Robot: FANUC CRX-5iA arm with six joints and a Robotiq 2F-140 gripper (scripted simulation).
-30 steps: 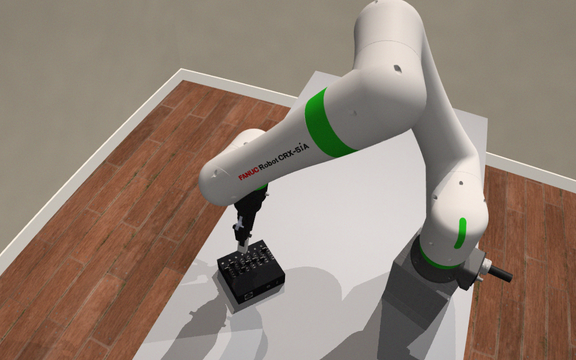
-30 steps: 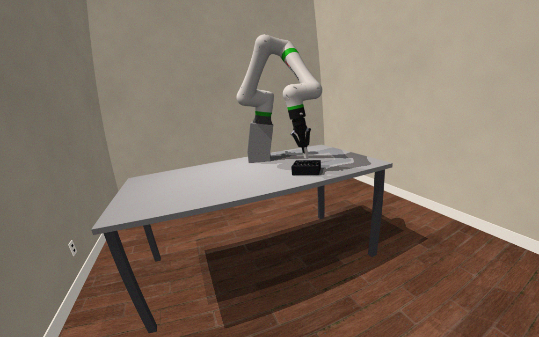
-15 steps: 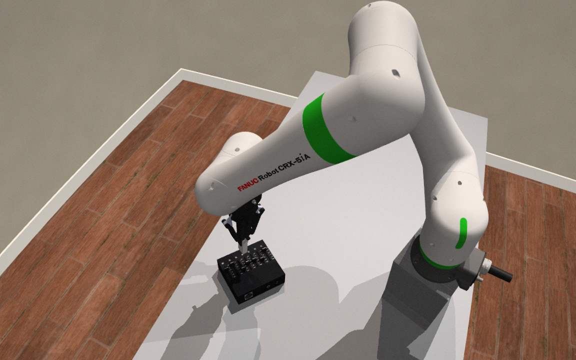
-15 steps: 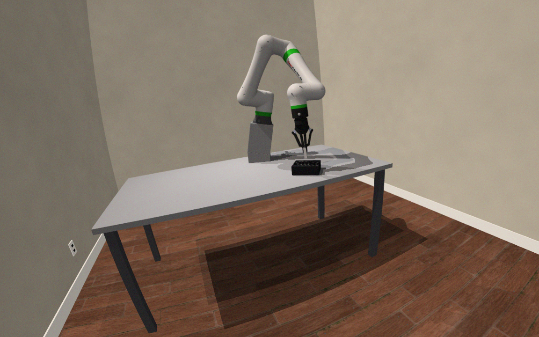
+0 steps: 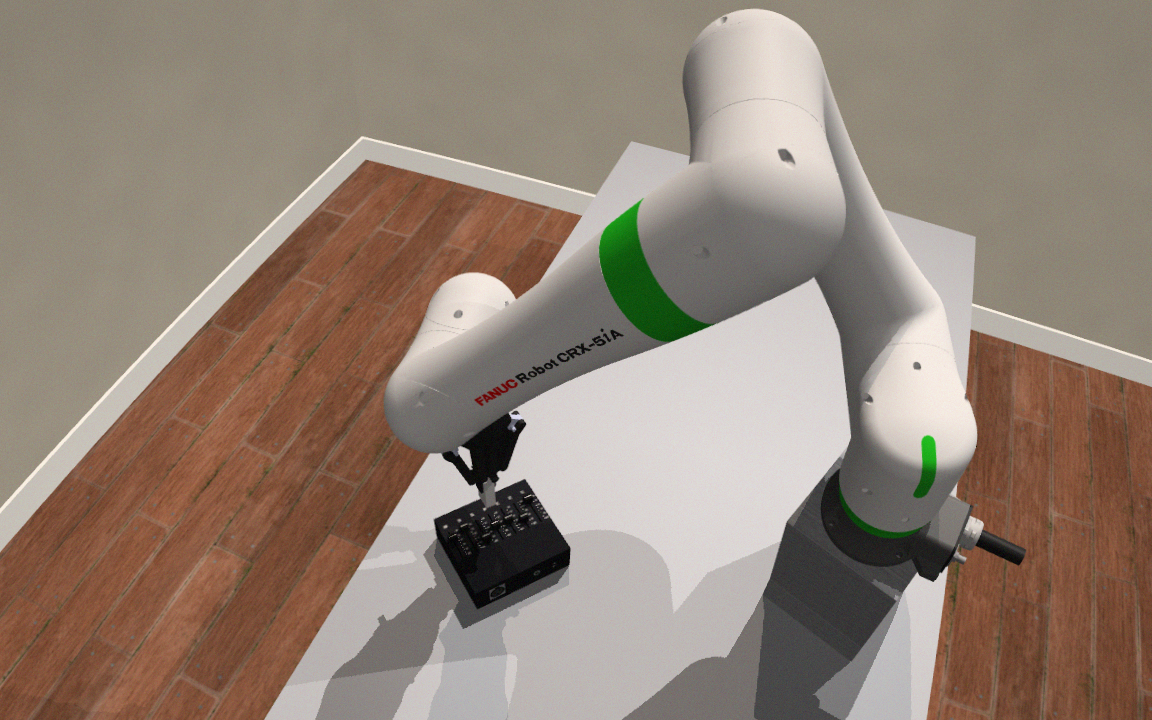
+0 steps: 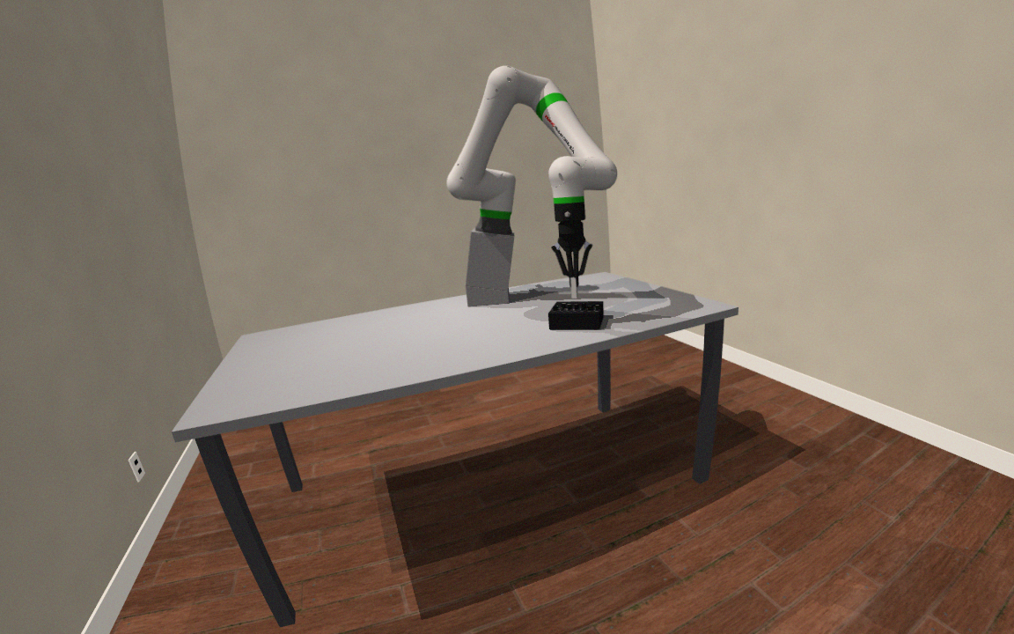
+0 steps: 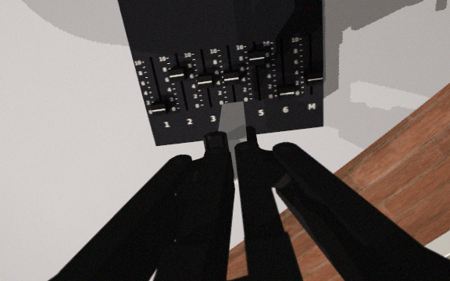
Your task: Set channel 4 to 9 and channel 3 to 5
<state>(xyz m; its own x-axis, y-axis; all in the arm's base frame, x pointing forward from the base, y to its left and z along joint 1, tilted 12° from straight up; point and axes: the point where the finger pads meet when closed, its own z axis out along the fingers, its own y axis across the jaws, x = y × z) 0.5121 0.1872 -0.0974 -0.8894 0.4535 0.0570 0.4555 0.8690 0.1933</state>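
The channel 4 fader lies 7 cm below my hand, 2 cm behind it and 1 cm to the left of it. Round my hand: channel 5 fader 7 cm below, 4 cm to the left, 2 cm behind; then channel 6 fader 7 cm below, 4 cm to the left, 1 cm ahead; then channel 3 cap 7 cm below, 3 cm behind, 1 cm to the right.
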